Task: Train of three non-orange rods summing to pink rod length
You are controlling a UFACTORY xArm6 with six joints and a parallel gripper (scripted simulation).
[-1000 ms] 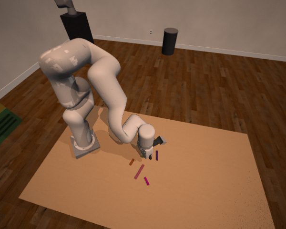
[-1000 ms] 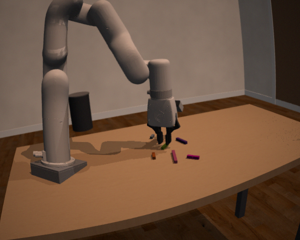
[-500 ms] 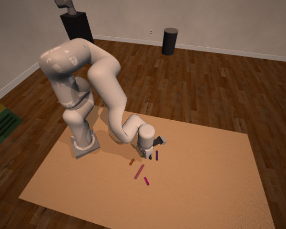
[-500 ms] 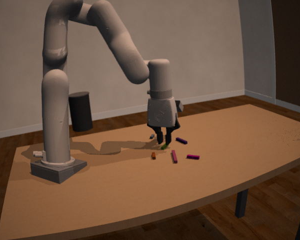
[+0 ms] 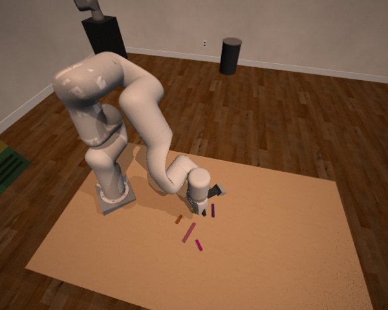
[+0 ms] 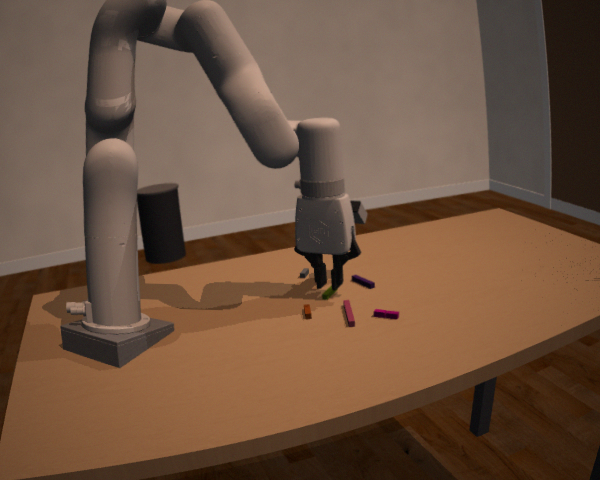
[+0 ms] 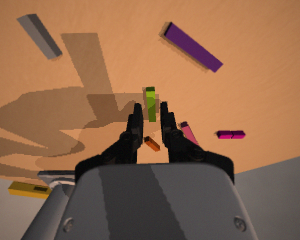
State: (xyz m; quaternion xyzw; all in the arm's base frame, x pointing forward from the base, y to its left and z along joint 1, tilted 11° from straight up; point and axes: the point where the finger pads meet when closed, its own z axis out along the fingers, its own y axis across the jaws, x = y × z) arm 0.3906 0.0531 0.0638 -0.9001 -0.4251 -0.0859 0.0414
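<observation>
My hand is 30 mm above the lime rod. The rest, counted from my hand: purple rod: 70 mm ahead, 20 mm to the left, 30 mm below; then orange rod: 60 mm behind, 70 mm to the right, 30 mm below; then pink rod: 100 mm to the right, 30 mm below.
</observation>
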